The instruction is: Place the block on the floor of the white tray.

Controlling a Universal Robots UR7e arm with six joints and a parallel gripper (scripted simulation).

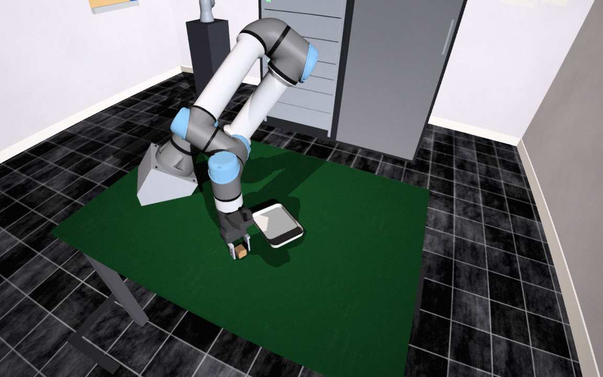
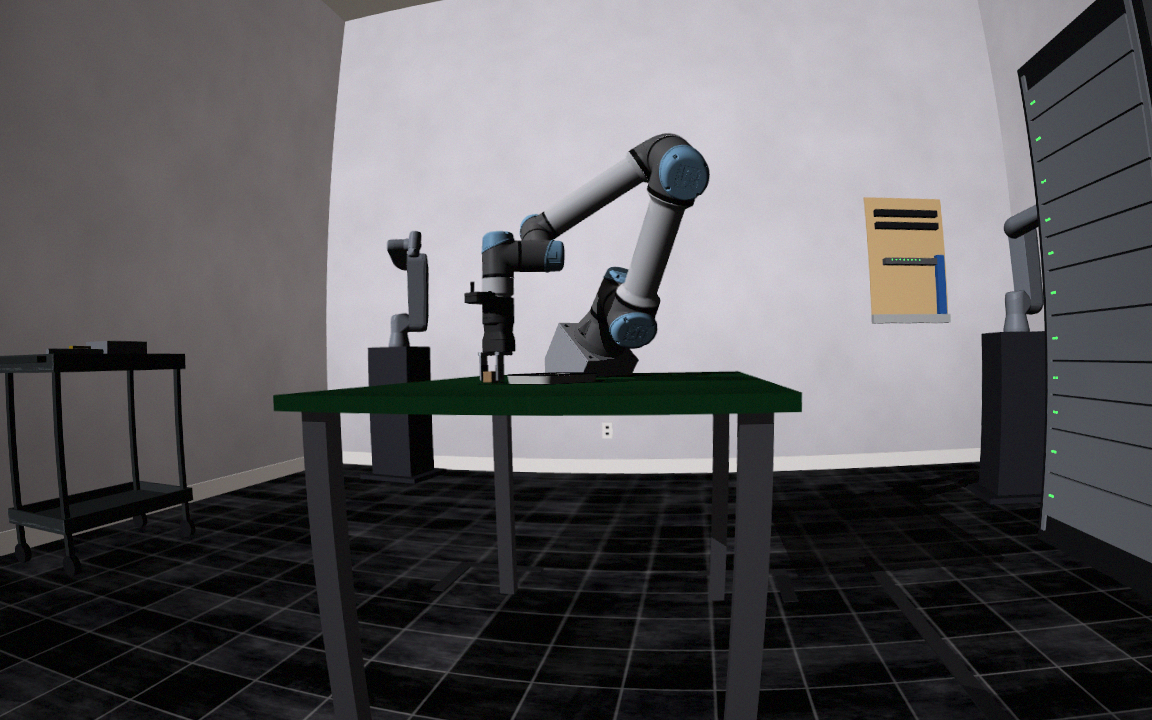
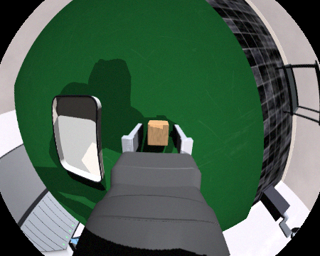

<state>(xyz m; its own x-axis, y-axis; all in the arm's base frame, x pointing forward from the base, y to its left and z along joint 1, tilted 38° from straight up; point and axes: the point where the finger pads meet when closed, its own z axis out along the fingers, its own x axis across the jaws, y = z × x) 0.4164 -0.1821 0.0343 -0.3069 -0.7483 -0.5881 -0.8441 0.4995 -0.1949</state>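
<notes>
The block lies 10 mm below my hand. Also, from my hand: white tray (160 mm to the left, 30 mm ahead, 10 mm below).
</notes>
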